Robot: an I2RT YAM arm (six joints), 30 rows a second.
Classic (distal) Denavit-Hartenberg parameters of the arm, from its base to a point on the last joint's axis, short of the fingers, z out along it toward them. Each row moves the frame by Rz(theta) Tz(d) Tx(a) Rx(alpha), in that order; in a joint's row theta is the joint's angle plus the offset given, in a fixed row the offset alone. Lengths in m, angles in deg.
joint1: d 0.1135; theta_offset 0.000; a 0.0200; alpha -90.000
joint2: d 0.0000; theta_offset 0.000; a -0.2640; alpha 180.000
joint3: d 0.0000; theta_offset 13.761; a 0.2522; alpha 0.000
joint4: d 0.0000; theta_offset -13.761; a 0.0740; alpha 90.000
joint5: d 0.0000; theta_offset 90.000; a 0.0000; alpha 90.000
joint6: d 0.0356; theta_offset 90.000; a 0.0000; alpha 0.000
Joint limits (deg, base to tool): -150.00..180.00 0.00..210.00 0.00..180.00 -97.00..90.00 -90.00..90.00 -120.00..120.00
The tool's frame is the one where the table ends.
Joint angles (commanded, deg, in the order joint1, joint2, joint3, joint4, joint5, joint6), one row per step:
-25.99 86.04 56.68 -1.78 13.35 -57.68
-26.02 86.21 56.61 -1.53 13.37 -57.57
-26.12 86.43 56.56 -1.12 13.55 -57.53
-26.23 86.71 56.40 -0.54 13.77 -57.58
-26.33 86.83 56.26 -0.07 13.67 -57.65
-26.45 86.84 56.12 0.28 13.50 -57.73
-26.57 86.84 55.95 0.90 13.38 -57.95
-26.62 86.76 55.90 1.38 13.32 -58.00
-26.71 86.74 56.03 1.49 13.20 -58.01
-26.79 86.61 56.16 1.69 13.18 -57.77
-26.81 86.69 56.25 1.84 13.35 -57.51
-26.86 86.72 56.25 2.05 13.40 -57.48
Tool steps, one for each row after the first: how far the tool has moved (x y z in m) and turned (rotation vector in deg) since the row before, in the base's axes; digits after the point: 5 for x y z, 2 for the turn. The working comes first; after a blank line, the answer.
Tool pose at each row, in the base's axes (x y z in m, rotation vector in deg; the steps are taken from these numbers as rounded here):
0.29991 -0.15536 0.25287 -27.62 129.19 -61.10
0.30028 -0.15575 0.25193 -27.44 129.20 -61.08
0.30068 -0.15672 0.25109 -27.13 129.19 -61.36
0.30108 -0.15779 0.24955 -26.88 129.19 -61.73
0.30122 -0.15846 0.24882 -26.83 128.99 -61.83
0.30100 -0.15903 0.24851 -26.82 128.78 -61.87
0.30090 -0.15969 0.24852 -26.85 128.35 -62.16
0.30092 -0.15999 0.24946 -26.69 127.85 -62.43
0.30102 -0.16056 0.25051 -26.58 127.59 -62.50
0.30094 -0.16104 0.25233 -26.05 127.17 -62.64
0.30129 -0.16147 0.25267 -25.57 127.09 -62.76
0.30136 -0.16187 0.25286 -25.38 126.95 -62.91

0.00037 -0.00039 -0.00094 0.06 -0.07 -0.10
0.00040 -0.00097 -0.00084 -0.12 -0.10 -0.28
0.00040 -0.00107 -0.00154 -0.20 -0.05 -0.28
0.00014 -0.00067 -0.00073 -0.09 -0.17 0.02
-0.00022 -0.00057 -0.00031 -0.06 -0.17 0.07
-0.00010 -0.00066 0.00001 -0.29 -0.30 0.09
0.00002 -0.00030 0.00094 -0.24 -0.44 0.02
0.00010 -0.00057 0.00105 -0.07 -0.25 0.02
-0.00008 -0.00048 0.00182 -0.04 -0.56 -0.18
0.00035 -0.00043 0.00034 0.03 -0.26 -0.29
0.00007 -0.00040 0.00019 -0.08 -0.17 -0.11

